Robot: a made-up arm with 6 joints.
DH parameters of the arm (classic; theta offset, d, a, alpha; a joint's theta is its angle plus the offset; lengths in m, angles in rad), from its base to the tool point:
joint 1: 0 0.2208 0 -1.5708
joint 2: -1.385 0 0.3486 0
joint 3: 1.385 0 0.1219 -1.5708
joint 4: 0 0.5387 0 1.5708
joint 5: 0 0 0.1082 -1.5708
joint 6: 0 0.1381 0 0
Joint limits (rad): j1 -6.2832..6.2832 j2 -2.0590..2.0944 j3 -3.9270..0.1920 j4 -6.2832..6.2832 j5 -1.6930..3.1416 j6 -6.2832..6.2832
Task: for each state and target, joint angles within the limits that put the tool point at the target. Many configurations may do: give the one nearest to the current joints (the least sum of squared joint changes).
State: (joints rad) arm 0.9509 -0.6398 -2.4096 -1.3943 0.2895 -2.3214
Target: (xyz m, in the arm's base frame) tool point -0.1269 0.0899 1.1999
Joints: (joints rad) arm 0.5736 -0.5154 -2.3341 -1.4852 -0.3073 -2.3214
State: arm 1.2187 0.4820 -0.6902 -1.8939 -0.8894 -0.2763
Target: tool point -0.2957 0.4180 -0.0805
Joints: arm 1.8470 0.6715 -0.9052 -1.7520 -0.7510 -0.2763
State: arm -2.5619 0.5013 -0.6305 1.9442 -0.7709 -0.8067
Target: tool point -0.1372 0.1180 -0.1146
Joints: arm -2.7690 0.7592 -0.3076 1.9533 -0.7165 -0.8067
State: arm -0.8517 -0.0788 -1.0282 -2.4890 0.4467 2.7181
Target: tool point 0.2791 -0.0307 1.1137
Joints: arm -0.2285 -0.6077 -1.7781 -2.3722 0.3882 2.7181
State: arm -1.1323 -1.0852 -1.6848 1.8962 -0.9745 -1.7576
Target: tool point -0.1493 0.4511 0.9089
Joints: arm -1.6148 -1.2967 -1.9500 1.8412 -0.8747 -1.7576
